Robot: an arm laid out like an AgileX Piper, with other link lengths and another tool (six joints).
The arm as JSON. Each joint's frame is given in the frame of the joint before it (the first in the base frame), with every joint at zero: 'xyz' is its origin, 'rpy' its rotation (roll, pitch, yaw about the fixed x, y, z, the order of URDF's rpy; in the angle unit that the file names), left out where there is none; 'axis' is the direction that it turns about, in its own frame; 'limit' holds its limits. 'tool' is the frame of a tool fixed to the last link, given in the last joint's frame.
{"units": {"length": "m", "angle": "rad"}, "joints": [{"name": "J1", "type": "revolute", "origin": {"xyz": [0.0, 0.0, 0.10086]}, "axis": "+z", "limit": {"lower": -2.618, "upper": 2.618}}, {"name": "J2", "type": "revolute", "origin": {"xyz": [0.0, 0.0, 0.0], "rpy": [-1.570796, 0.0, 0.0]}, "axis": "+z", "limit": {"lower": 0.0, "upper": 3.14}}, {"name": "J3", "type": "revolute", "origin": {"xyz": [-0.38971, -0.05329, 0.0]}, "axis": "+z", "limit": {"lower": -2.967, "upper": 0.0}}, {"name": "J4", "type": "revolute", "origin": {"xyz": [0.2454, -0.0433, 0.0], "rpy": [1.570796, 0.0, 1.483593]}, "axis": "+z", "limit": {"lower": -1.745, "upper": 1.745}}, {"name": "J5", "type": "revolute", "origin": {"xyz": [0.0, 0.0, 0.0], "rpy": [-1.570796, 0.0, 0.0]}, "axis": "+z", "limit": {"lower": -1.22, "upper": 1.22}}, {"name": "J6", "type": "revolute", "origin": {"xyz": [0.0, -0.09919, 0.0], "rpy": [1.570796, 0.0, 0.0]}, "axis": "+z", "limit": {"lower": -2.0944, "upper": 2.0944}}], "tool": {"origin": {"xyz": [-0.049, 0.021, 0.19], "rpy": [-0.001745, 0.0, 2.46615]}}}
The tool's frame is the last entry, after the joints.
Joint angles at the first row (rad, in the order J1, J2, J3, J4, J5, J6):
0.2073 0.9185 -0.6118 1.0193 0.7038 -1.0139
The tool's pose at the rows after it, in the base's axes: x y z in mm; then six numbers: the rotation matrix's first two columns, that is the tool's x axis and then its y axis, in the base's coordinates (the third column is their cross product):
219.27 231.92 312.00 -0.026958 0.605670 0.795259 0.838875 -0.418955 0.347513
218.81 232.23 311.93 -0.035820 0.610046 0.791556 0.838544 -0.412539 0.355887
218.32 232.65 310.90 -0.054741 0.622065 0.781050 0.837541 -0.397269 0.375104
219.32 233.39 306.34 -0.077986 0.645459 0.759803 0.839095 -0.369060 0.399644
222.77 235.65 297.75 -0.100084 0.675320 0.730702 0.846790 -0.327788 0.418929
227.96 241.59 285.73 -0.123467 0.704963 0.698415 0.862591 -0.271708 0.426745
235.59 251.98 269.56 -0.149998 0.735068 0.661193 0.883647 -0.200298 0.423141
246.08 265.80 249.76 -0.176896 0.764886 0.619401 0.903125 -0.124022 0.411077
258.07 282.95 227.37 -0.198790 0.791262 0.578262 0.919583 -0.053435 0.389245
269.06 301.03 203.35 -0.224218 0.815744 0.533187 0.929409 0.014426 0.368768
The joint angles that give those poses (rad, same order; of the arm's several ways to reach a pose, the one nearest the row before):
0.2073 0.9192 -0.6118 1.0193 0.7037 -1.0160
0.2072 0.9192 -0.6118 1.0194 0.7038 -1.0266
0.2073 0.9209 -0.6120 1.0160 0.7027 -1.0492
0.2091 0.9328 -0.6151 1.0008 0.7015 -1.0783
0.2172 0.9622 -0.6234 0.9762 0.6997 -1.1074
0.2391 1.0123 -0.6379 0.9494 0.6958 -1.1360
0.2805 1.0862 -0.6619 0.9144 0.6837 -1.1559
0.3369 1.1774 -0.6950 0.8687 0.6598 -1.1581
0.4012 1.2785 -0.7356 0.8167 0.6295 -1.1379
0.4644 1.3778 -0.7794 0.7552 0.5989 -1.1044

